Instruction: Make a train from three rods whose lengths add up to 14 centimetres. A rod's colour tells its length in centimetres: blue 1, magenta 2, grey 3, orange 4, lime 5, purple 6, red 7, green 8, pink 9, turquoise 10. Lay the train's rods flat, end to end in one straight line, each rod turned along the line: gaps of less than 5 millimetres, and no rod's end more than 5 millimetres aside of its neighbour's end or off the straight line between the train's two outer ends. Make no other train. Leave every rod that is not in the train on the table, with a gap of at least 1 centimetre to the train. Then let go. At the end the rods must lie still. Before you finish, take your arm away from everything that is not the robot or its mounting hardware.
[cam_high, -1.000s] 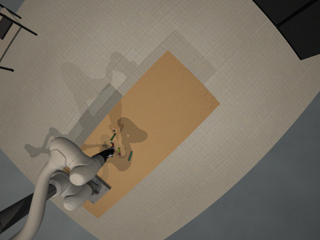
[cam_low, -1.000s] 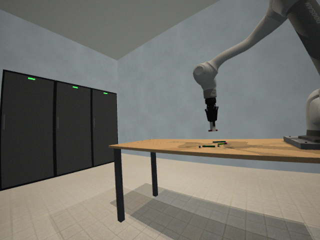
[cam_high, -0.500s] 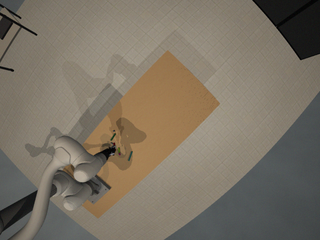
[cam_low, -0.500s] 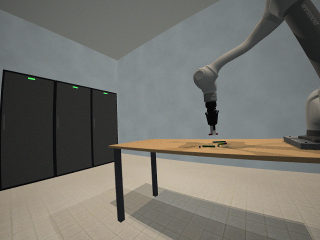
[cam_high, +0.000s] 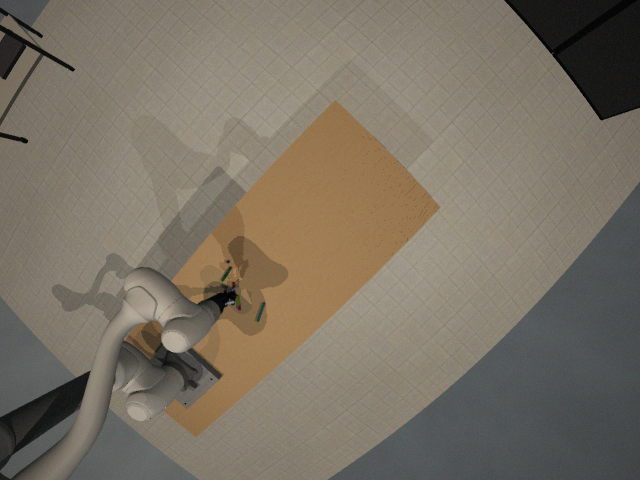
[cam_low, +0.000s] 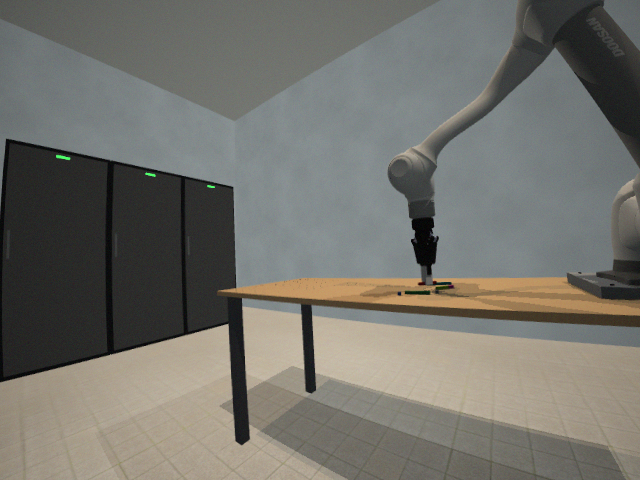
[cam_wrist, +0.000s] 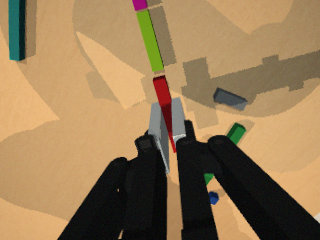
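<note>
The grey rod is 3 cm behind my hand, 5 cm to the left of it and 5 cm below it. The rest, counted from my hand: red rod 3 cm below; lime rod 5 cm behind, 4 cm to the right, 5 cm below; green rod 3 cm ahead, 7 cm to the left, 5 cm below.
</note>
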